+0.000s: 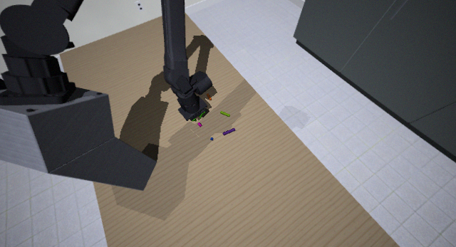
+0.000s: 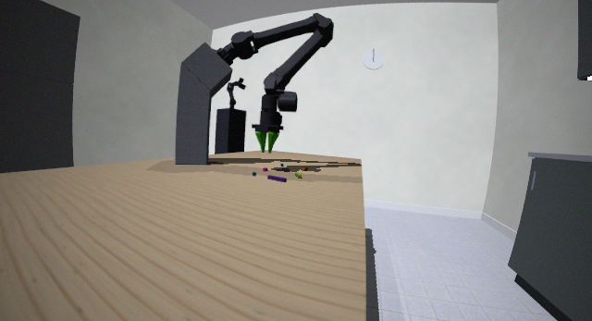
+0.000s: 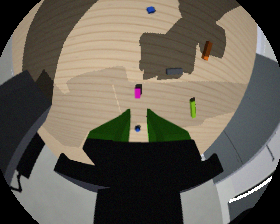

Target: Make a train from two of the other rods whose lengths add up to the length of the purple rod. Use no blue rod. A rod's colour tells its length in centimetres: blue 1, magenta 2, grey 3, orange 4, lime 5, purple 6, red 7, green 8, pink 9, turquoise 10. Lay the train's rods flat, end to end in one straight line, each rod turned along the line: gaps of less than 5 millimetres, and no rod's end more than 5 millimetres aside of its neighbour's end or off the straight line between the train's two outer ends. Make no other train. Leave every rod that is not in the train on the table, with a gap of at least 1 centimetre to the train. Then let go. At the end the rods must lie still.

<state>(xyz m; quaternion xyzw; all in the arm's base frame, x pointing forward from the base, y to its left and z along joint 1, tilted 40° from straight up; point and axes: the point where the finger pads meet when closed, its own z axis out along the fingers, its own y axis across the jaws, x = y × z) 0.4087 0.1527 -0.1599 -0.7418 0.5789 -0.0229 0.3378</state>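
The magenta rod is 70 mm below my hand. The rest, counted from my hand: lime rod: 130 mm ahead, 70 mm below, 10 mm to the left; then grey rod: 70 mm to the left, 70 mm below, 40 mm ahead; then purple rod: 120 mm ahead, 80 mm to the right, 70 mm below.
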